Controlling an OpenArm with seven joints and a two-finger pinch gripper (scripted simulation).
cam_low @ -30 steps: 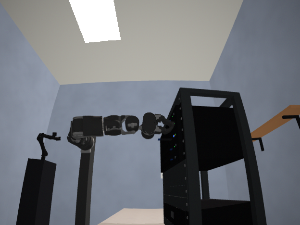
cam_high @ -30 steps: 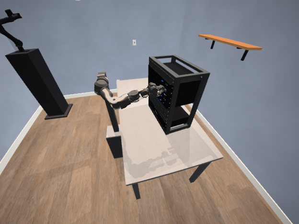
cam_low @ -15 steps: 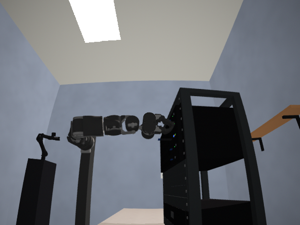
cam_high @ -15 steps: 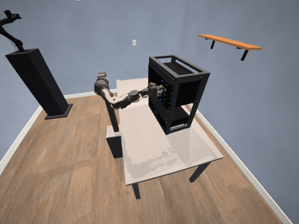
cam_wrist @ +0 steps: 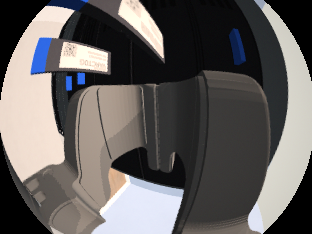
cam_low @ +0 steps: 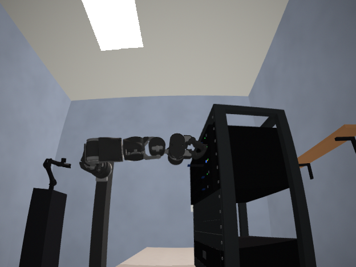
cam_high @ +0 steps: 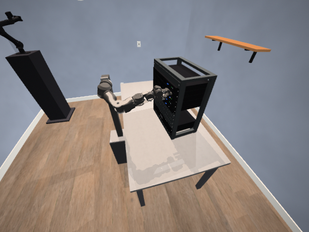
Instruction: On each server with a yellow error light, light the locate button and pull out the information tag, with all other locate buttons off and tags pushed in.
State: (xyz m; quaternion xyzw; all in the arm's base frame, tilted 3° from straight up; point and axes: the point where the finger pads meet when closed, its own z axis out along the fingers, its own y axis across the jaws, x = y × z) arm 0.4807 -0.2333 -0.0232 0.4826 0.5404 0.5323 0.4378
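The locate button is 10 mm ahead of my hand. Also, from my hand: information tag (20 mm behind, 50 mm to the left).
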